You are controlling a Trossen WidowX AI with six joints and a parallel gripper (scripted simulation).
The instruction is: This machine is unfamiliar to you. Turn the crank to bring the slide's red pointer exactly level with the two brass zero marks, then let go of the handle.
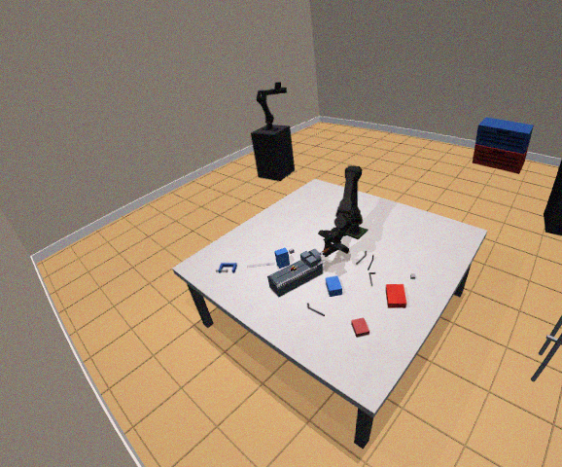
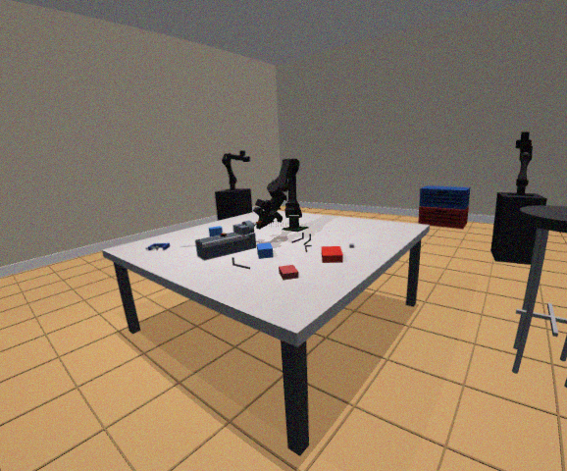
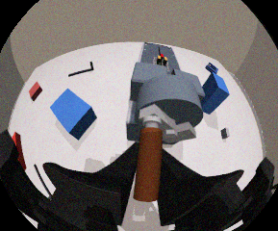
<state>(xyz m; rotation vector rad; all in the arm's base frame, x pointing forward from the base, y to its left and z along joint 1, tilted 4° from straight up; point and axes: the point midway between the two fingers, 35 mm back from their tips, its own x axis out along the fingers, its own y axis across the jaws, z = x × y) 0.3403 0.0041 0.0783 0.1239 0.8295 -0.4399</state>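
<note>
My gripper tip is 30 mm below the brown crank handle, 20 mm past it and 10 mm to the right of it. Also, from my gripper tip: red pointer 150 mm ahead, 90 mm to the right.
</note>
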